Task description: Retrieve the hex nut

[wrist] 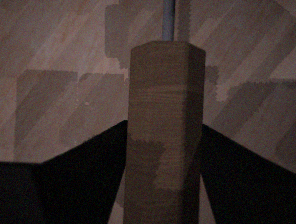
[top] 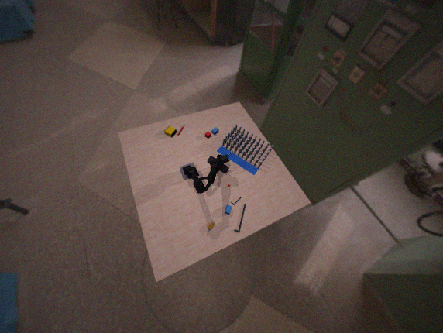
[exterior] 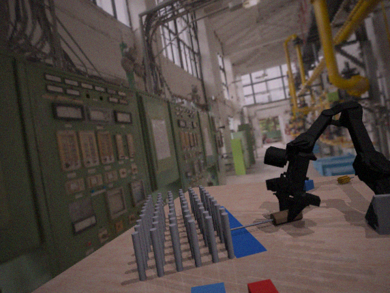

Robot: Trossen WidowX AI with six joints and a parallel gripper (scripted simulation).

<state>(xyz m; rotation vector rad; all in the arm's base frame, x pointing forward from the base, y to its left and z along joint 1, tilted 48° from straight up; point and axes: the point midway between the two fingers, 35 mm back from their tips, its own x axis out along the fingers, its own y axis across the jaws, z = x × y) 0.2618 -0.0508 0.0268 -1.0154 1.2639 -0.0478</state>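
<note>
The red cube lies 5 cm ahead of my gripper tip, 35 cm to the left of it and 1 cm above it. Also, from my gripper tip: yellow scraper: 29 cm behind, 44 cm to the right, 1 cm above; then yellow block: 27 cm behind, 52 cm to the left, 1 cm above; then blue taped strip: 18 cm ahead, 1 cm below.
</note>
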